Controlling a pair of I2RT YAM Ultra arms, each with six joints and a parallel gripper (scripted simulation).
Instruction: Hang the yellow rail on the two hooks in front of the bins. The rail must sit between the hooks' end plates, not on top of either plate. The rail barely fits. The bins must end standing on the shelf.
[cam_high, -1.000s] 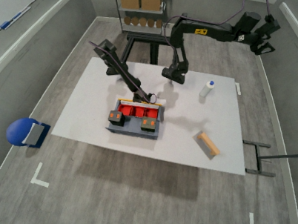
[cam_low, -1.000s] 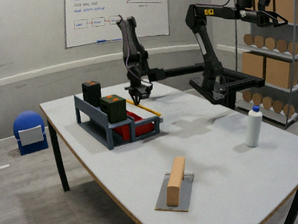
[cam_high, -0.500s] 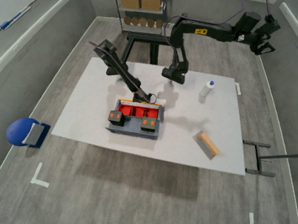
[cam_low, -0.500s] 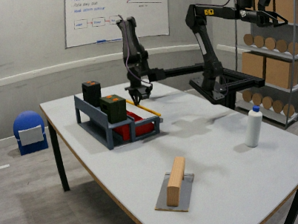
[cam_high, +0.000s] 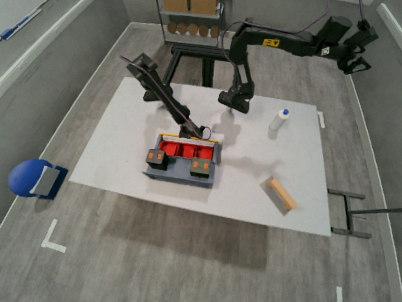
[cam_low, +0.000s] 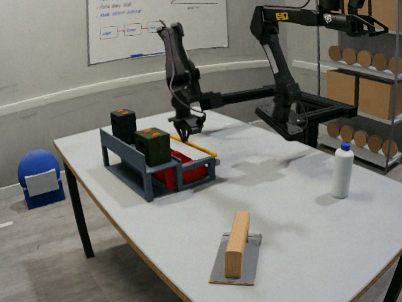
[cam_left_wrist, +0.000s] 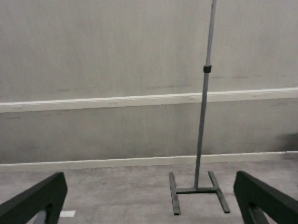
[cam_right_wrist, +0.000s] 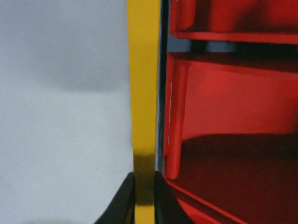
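Observation:
My right gripper is now 1 cm above the yellow rail. The rest, counted from my right hand: green box: 21 cm ahead, 11 cm to the left, 6 cm above; then blue-grey shelf: 13 cm ahead, 2 cm below; then white bottle: 59 cm to the left, 21 cm behind.

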